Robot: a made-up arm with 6 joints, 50 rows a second.
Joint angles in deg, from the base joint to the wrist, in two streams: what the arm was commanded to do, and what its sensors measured. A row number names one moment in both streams.
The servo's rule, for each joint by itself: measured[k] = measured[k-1] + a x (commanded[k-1-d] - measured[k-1]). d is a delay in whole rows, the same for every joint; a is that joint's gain. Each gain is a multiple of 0.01, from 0.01 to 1. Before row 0 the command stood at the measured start. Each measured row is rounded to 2 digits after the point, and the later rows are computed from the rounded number. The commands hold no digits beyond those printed.
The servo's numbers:
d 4
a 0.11 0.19 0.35 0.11 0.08 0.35
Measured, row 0:
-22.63 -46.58 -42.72 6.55 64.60 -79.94
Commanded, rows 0 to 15:
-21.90 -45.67 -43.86 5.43 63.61 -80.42
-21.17 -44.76 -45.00 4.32 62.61 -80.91
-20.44 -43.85 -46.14 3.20 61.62 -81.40
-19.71 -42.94 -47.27 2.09 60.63 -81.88
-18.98 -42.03 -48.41 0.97 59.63 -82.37
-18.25 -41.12 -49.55 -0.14 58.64 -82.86
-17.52 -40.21 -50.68 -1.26 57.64 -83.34
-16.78 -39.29 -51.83 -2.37 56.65 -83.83
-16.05 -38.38 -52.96 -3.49 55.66 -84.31
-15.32 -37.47 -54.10 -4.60 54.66 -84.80
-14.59 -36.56 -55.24 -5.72 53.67 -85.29
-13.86 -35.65 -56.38 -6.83 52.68 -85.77
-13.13 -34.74 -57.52 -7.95 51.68 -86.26
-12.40 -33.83 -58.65 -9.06 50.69 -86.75
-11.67 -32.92 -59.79 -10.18 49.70 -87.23
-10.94 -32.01 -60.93 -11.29 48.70 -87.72
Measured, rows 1 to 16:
-22.63 -46.58 -42.72 6.55 64.60 -79.94
-22.63 -46.58 -42.72 6.55 64.60 -79.94
-22.63 -46.58 -42.72 6.55 64.60 -79.94
-22.63 -46.58 -42.72 6.55 64.60 -79.94
-22.55 -46.41 -43.12 6.43 64.52 -80.11
-22.40 -46.10 -43.78 6.20 64.37 -80.39
-22.18 -45.67 -44.61 5.87 64.15 -80.74
-21.91 -45.15 -45.54 5.45 63.87 -81.14
-21.59 -44.56 -46.54 4.96 63.53 -81.57
-21.22 -43.91 -47.59 4.40 63.14 -82.02
-20.81 -43.21 -48.67 3.78 62.70 -82.48
-20.37 -42.47 -49.78 3.10 62.22 -82.95
-19.89 -41.69 -50.89 2.38 61.70 -83.43
-19.39 -40.89 -52.01 1.61 61.14 -83.91
-18.86 -40.07 -53.14 0.80 60.54 -84.39
-18.31 -39.23 -54.27 -0.04 59.91 -84.87

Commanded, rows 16 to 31:
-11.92 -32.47 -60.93 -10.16 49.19 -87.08
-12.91 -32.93 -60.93 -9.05 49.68 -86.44
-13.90 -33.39 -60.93 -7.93 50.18 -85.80
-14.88 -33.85 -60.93 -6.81 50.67 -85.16
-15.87 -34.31 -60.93 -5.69 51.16 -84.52
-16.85 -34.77 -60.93 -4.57 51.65 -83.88
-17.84 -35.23 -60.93 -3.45 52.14 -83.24
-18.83 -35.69 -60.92 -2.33 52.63 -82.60
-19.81 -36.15 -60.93 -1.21 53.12 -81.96
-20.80 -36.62 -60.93 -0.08 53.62 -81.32
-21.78 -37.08 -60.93 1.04 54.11 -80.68
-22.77 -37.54 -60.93 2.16 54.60 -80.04
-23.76 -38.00 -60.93 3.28 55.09 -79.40
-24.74 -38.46 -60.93 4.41 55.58 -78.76
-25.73 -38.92 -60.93 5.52 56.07 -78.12
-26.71 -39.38 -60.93 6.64 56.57 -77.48
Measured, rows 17 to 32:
-17.74 -38.38 -55.41 -0.91 59.25 -85.36
-17.15 -37.52 -56.54 -1.81 58.57 -85.85
-16.55 -36.65 -57.68 -2.73 57.86 -86.33
-15.93 -35.77 -58.82 -3.67 57.13 -86.82
-15.49 -35.14 -59.56 -4.38 56.49 -86.91
-15.21 -34.72 -60.04 -4.89 55.95 -86.75
-15.07 -34.47 -60.35 -5.22 55.49 -86.42
-15.05 -34.35 -60.55 -5.39 55.10 -85.98
-15.14 -34.34 -60.68 -5.42 54.78 -85.47
-15.33 -34.42 -60.77 -5.33 54.53 -84.91
-15.61 -34.57 -60.83 -5.12 54.34 -84.33
-15.96 -34.78 -60.86 -4.81 54.20 -83.72
-16.38 -35.04 -60.88 -4.41 54.11 -83.10
-16.87 -35.34 -60.90 -3.93 54.07 -82.48
-17.41 -35.67 -60.91 -3.38 54.07 -81.85
-18.00 -36.03 -60.92 -2.77 54.11 -81.22

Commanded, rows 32 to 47:
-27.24 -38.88 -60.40 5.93 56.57 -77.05
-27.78 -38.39 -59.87 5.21 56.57 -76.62
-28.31 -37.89 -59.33 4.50 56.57 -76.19
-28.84 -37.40 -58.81 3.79 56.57 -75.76
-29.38 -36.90 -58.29 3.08 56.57 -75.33
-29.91 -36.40 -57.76 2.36 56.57 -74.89
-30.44 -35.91 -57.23 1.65 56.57 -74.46
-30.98 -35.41 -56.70 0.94 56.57 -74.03
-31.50 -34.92 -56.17 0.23 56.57 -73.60
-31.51 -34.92 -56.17 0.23 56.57 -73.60
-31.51 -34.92 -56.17 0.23 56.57 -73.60
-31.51 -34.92 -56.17 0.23 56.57 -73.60
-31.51 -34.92 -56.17 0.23 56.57 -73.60
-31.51 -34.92 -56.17 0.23 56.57 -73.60
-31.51 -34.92 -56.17 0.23 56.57 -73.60
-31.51 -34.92 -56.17 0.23 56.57 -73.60
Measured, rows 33 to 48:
-18.63 -36.40 -60.92 -2.10 54.19 -80.58
-19.30 -36.79 -60.92 -1.38 54.30 -79.94
-20.01 -37.19 -60.92 -0.62 54.44 -79.30
-20.75 -37.61 -60.92 0.18 54.61 -78.66
-21.46 -37.85 -60.74 0.81 54.77 -78.10
-22.16 -37.95 -60.44 1.29 54.91 -77.58
-22.84 -37.94 -60.05 1.64 55.04 -77.09
-23.50 -37.84 -59.62 1.88 55.16 -76.62
-24.15 -37.66 -59.15 2.01 55.27 -76.17
-24.78 -37.42 -58.66 2.05 55.37 -75.72
-25.40 -37.13 -58.16 2.01 55.47 -75.28
-26.01 -36.80 -57.65 1.89 55.56 -74.84
-26.61 -36.44 -57.13 1.71 55.64 -74.41
-27.15 -36.15 -56.79 1.55 55.71 -74.13
-27.63 -35.92 -56.57 1.40 55.78 -73.94
-28.06 -35.73 -56.43 1.27 55.84 -73.82

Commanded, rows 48 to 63:
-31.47 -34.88 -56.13 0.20 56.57 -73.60
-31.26 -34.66 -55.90 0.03 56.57 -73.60
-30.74 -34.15 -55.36 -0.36 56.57 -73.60
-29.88 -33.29 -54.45 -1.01 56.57 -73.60
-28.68 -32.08 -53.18 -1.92 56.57 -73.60
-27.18 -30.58 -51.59 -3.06 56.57 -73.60
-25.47 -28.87 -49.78 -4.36 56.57 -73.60
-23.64 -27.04 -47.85 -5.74 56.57 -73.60
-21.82 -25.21 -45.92 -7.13 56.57 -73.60
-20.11 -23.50 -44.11 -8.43 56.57 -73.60
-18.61 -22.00 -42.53 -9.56 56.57 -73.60
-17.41 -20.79 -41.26 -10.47 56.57 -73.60
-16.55 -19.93 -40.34 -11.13 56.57 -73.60
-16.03 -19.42 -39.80 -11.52 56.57 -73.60
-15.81 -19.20 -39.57 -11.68 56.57 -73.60
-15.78 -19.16 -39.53 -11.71 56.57 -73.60
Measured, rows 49 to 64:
-28.44 -35.58 -56.34 1.16 55.90 -73.74
-28.78 -35.45 -56.28 1.06 55.95 -73.69
-29.08 -35.35 -56.24 0.97 56.00 -73.66
-29.35 -35.27 -56.22 0.89 56.05 -73.64
-29.58 -35.20 -56.19 0.81 56.09 -73.63
-29.76 -35.10 -56.09 0.72 56.13 -73.62
-29.87 -34.92 -55.83 0.60 56.17 -73.61
-29.87 -34.61 -55.35 0.42 56.20 -73.61
-29.74 -34.13 -54.59 0.16 56.23 -73.61
-29.46 -33.46 -53.54 -0.19 56.26 -73.61
-29.02 -32.59 -52.22 -0.65 56.28 -73.61
-28.43 -31.54 -50.69 -1.21 56.30 -73.61
-27.70 -30.34 -49.02 -1.86 56.32 -73.61
-26.87 -29.04 -47.30 -2.58 56.34 -73.61
-25.96 -27.70 -45.63 -3.35 56.36 -73.61
-25.02 -26.39 -44.10 -4.13 56.38 -73.61

